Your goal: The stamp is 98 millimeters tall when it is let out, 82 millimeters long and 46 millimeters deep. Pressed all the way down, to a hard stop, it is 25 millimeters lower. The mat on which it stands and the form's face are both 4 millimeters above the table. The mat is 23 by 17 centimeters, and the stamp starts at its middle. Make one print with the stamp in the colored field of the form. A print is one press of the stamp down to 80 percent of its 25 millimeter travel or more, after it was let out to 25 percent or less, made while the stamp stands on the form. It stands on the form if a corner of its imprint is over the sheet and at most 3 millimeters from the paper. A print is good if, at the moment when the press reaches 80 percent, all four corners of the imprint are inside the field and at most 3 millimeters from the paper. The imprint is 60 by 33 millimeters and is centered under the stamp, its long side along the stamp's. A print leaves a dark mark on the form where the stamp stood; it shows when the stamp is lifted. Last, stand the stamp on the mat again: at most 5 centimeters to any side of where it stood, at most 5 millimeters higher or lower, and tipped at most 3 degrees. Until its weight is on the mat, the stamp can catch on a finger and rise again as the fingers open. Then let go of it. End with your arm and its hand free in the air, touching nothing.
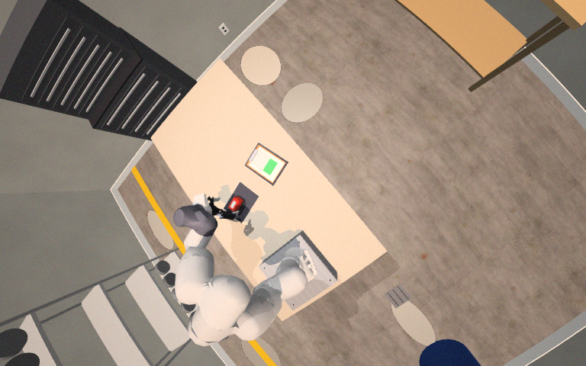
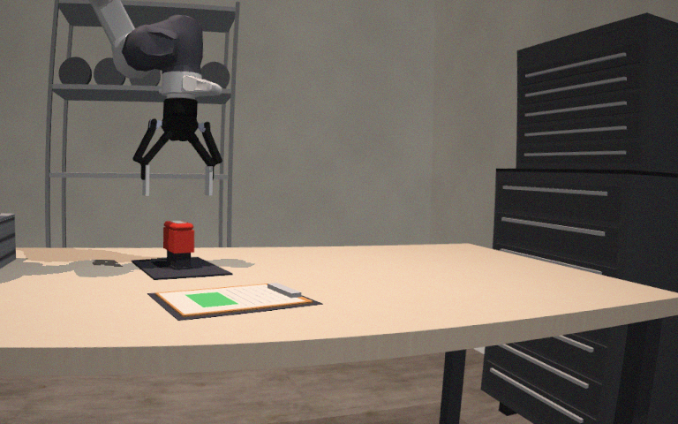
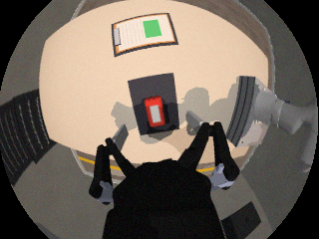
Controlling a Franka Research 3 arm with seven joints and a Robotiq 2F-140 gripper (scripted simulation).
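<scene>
My hand is 120 mm above the red stamp. The rest, counted from my hand: mat: 170 mm below.
</scene>
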